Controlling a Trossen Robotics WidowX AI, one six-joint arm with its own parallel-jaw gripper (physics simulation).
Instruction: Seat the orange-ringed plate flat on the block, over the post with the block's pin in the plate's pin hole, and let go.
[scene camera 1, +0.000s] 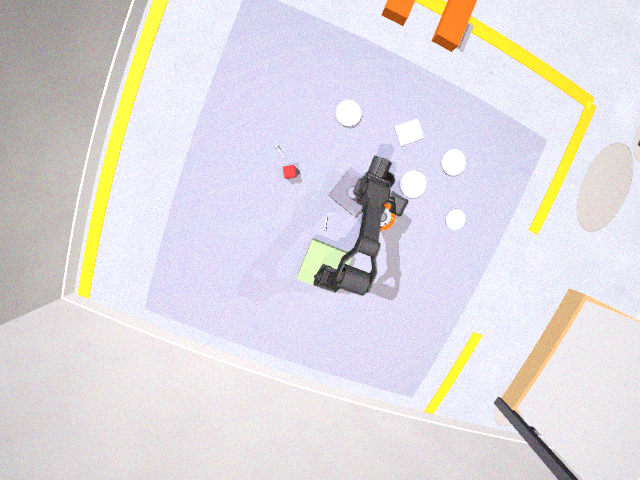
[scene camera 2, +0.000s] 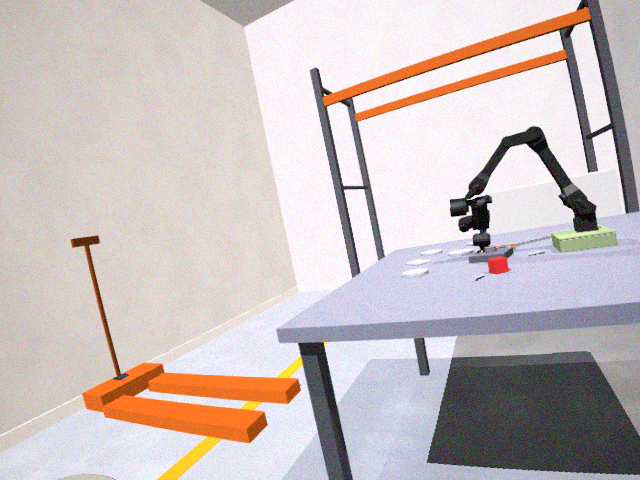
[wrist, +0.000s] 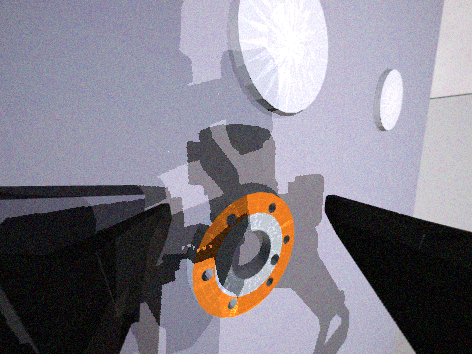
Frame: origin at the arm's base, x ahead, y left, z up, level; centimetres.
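Seen in the pictures: gripper, between the fingertips: (wrist: 248, 206); arm's base, origin of its link: (scene camera 1: 325, 274) (scene camera 2: 587, 230).
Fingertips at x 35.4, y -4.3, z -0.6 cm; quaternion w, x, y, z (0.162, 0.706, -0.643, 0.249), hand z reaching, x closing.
Note:
Offsets run from my fingertips to a thing's top centre. "spot": to the spot under its first point.
The orange-ringed plate {dx -5.7, dy -3.0, dz -3.0 cm} (scene camera 1: 391, 220) (scene camera 2: 509, 245) (wrist: 215, 295) lies on the table beside the block, with a light inner ring and several small holes. My gripper (scene camera 1: 381, 200) (scene camera 2: 481, 245) (wrist: 248, 206) is open and empty. In the wrist view its fingers stand wide on either side of the plate, with the plate seen between and below them. The grey block {dx -4.2, dy +11.9, dz +0.2 cm} (scene camera 1: 341, 195) (scene camera 2: 488, 256) lies next to the plate, partly hidden by the arm in scene camera 1. Its round post (scene camera 1: 353, 192) shows at the arm's edge. I cannot make out the pin clearly.
A white disc {dx +11.1, dy -6.6, dz -3.1 cm} (scene camera 1: 413, 184) (wrist: 285, 55) lies close to the plate, and a smaller disc {dx +9.4, dy -29.7, dz -3.3 cm} (scene camera 1: 455, 219) (wrist: 390, 100) farther right. A white square {spot: dx +26.2, dy +5.3, dz -3.5 cm} (scene camera 1: 409, 132), a red cube {dx -9.8, dy +35.2, dz -0.1 cm} (scene camera 1: 289, 172) (scene camera 2: 498, 265) and a screw {dx -19.1, dy +14.2, dz -2.7 cm} (scene camera 1: 325, 223) lie around the block. The arm stands by a green box (scene camera 1: 313, 256) (scene camera 2: 584, 240).

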